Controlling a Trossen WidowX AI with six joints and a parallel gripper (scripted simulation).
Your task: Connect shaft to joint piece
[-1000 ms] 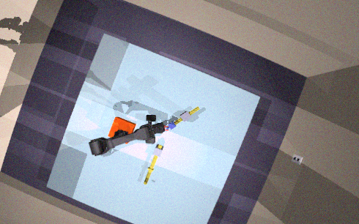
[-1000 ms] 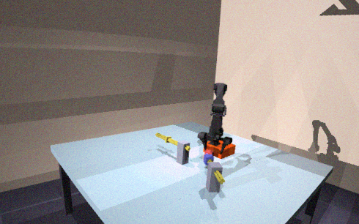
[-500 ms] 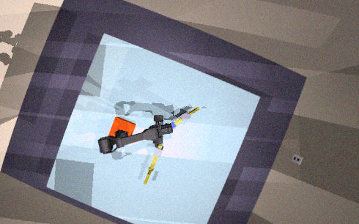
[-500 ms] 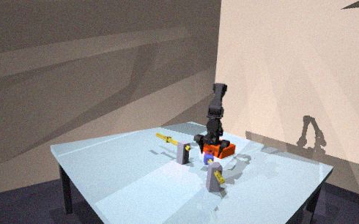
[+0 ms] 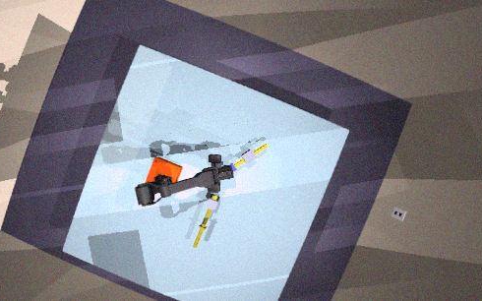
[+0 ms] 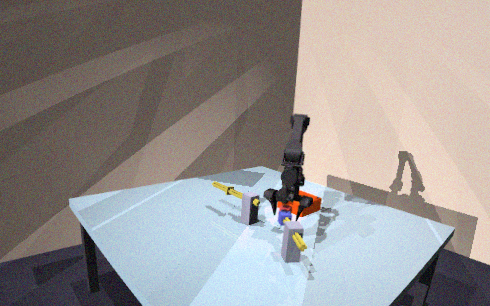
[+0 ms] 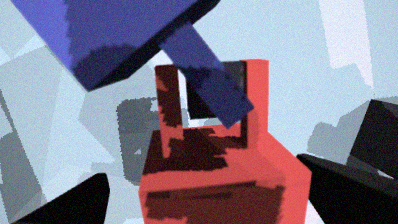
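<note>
The red joint piece lies 1 cm ahead of my gripper tip and 3 cm above it.
</note>
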